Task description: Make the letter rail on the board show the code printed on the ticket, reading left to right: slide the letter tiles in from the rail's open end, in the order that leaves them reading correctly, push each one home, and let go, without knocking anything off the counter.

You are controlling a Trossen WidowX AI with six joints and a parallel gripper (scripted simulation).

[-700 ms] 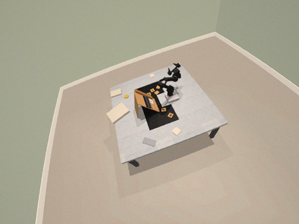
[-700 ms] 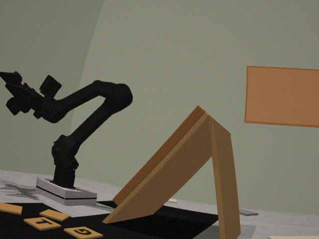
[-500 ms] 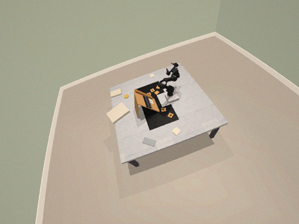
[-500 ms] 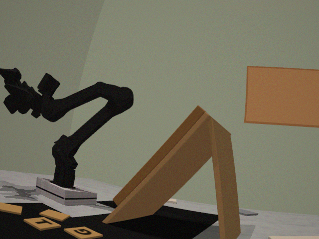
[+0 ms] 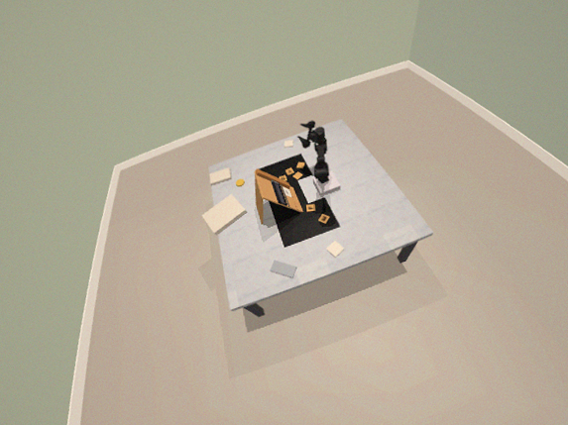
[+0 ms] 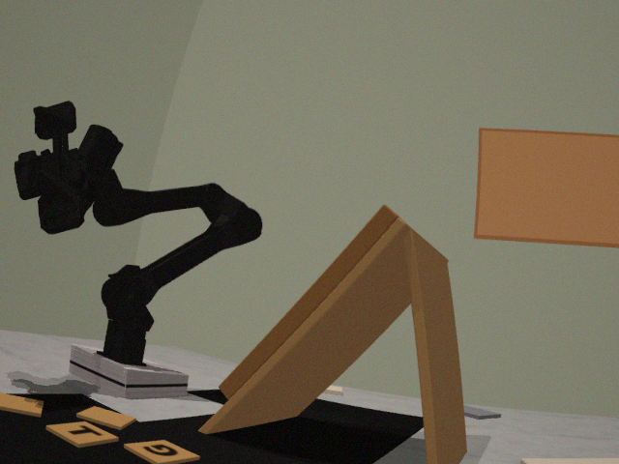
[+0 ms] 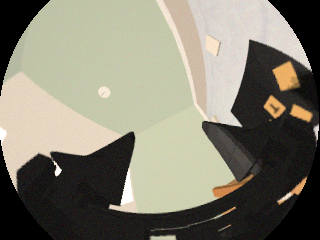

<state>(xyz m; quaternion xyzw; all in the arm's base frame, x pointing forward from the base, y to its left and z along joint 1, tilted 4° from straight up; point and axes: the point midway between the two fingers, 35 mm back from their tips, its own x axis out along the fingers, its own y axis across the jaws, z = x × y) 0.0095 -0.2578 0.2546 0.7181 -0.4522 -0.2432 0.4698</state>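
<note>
Now: gripper tip 150 mm short of the orange F tile, 430 mm to the right of it and 320 mm above it. From my gripper tip the other things lie so: cream slab: 680 mm ahead, 240 mm to the right, 310 mm below; white ticket: 250 mm ahead, 280 mm to the left, 240 mm below; black mat: 170 mm ahead, 260 mm to the left, 320 mm below.
</note>
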